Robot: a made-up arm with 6 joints. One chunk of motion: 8 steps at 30 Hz.
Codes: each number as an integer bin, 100 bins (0 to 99) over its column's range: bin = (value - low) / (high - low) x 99, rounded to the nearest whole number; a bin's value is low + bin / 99 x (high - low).
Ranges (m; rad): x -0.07..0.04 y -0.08..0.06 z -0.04..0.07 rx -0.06..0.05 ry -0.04..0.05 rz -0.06..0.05
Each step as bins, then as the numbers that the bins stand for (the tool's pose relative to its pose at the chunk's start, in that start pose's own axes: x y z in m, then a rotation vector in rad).
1 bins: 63 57 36 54 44 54
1 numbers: 0.0000 0.0006 0.0000 0.0000 0.0000 0.0000
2 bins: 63 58 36 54 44 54
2 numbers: 0.0000 0.0020 0.0000 0.0000 0.0000 0.0000
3 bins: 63 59 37 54 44 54
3 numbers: 0.0000 0.0034 0.0011 0.0000 0.0000 0.0000
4 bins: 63 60 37 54 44 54
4 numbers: 0.0000 0.0048 0.0011 0.0000 0.0000 0.0000
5 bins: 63 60 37 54 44 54
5 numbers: 0.0000 0.0048 0.0011 0.0000 0.0000 0.0000
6 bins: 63 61 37 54 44 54
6 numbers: 0.0000 0.0063 0.0011 0.0000 0.0000 0.0000
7 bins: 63 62 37 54 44 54
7 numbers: 0.0000 0.0077 0.0011 0.0000 0.0000 0.0000
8 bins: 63 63 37 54 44 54
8 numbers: 0.0000 0.0091 0.0011 0.0000 0.0000 0.0000
